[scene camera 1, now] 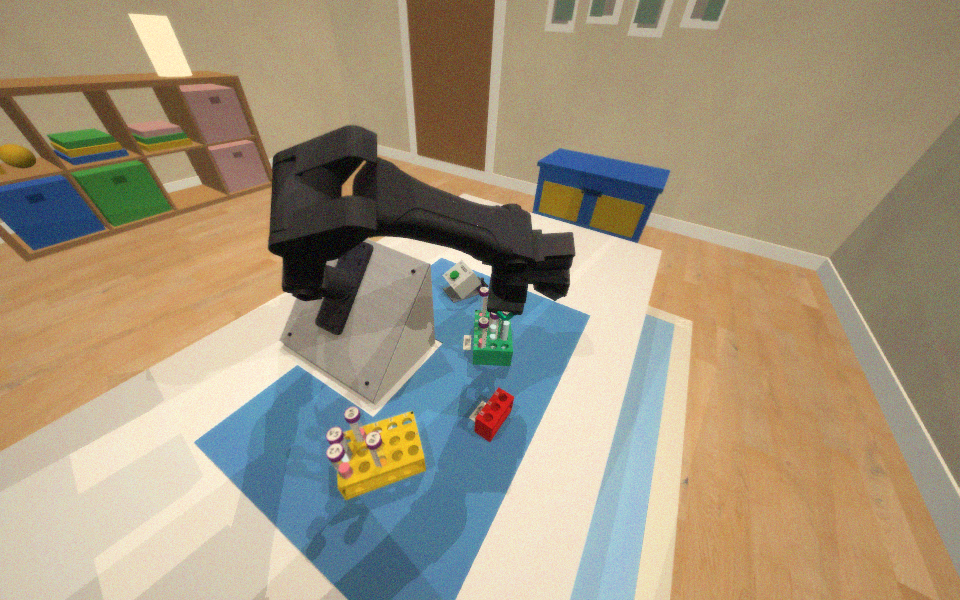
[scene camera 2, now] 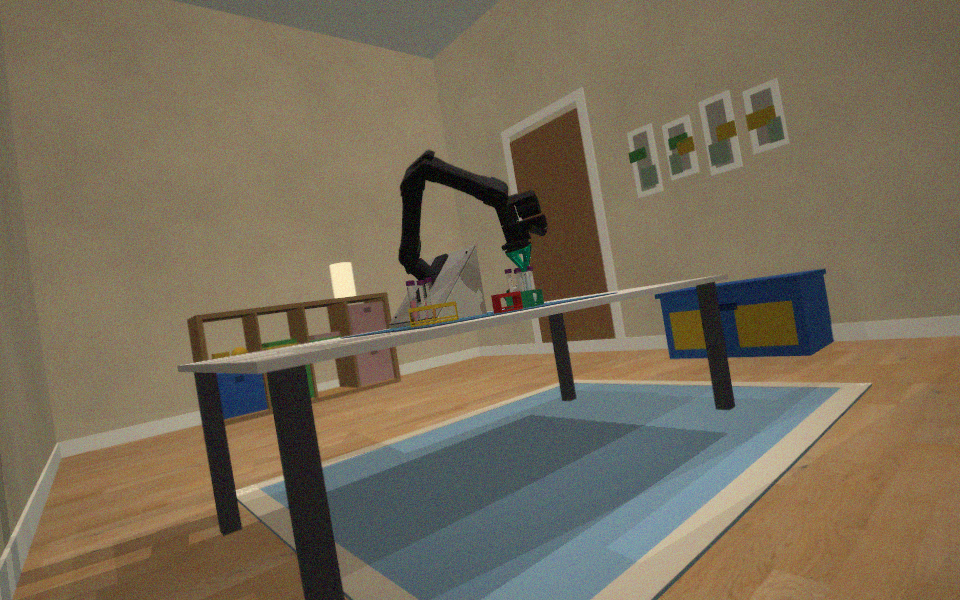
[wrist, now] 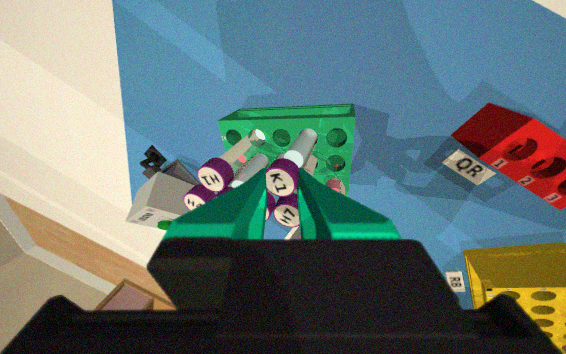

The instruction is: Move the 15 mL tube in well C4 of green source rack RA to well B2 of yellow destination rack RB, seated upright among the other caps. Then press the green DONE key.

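Frame: origin at the arm's base, x left, y back, z up, level; centimetres.
Seen in the pictures: gripper, fingertip midpoint: (scene camera 1: 505, 315) (scene camera 2: 525, 270) (wrist: 282, 176); arm's base, link origin: (scene camera 1: 345, 285).
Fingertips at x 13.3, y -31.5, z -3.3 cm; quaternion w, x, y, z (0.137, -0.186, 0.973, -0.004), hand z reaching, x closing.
Offsets run from my fingertips to a thing's top centre. "pt": to the spot under its first point. Level surfaces: height alone.
The green rack RA @(dz -6.2, dx +0.6, dy +2.8 cm) (scene camera 1: 492, 358) (wrist: 295, 121) holds several purple-capped tubes. My gripper (scene camera 1: 504, 315) (scene camera 2: 521, 267) (wrist: 282, 176) points down over it, its green fingers narrow and flush against both sides of the purple cap marked K1 @(pt dz +1.3, dx -0.2, dy -0.6 cm) (wrist: 282, 181). That tube still stands in the rack's far row in the wrist view. The cap marked H7 @(pt dz +1.3, dx -1.4, dy +1.7 cm) (wrist: 287, 214) is just below it. The yellow rack RB @(dz -6.2, dx -32.5, dy +6.4 cm) (scene camera 1: 385, 483) (wrist: 520, 265) holds several capped tubes at one end; its well labels are too small to read. The green key @(dz -3.8, dx +12.0, dy +20.4 cm) (scene camera 1: 454, 275) (wrist: 164, 225) is on a grey box.
A red three-well rack @(dz -6.2, dx -16.7, dy -6.6 cm) (scene camera 1: 488, 425) (wrist: 492, 129) with a QR label @(pt dz -11.0, dx -16.4, dy -3.4 cm) (wrist: 468, 167) stands between the green and yellow racks. Other caps crowd close to the left finger, including one marked HI @(pt dz +1.3, dx +3.9, dy +1.4 cm) (wrist: 215, 175). The grey wedge-shaped arm base (scene camera 1: 396, 339) stands beside the blue mat @(dz -11.2 cm) (scene camera 1: 545, 339).
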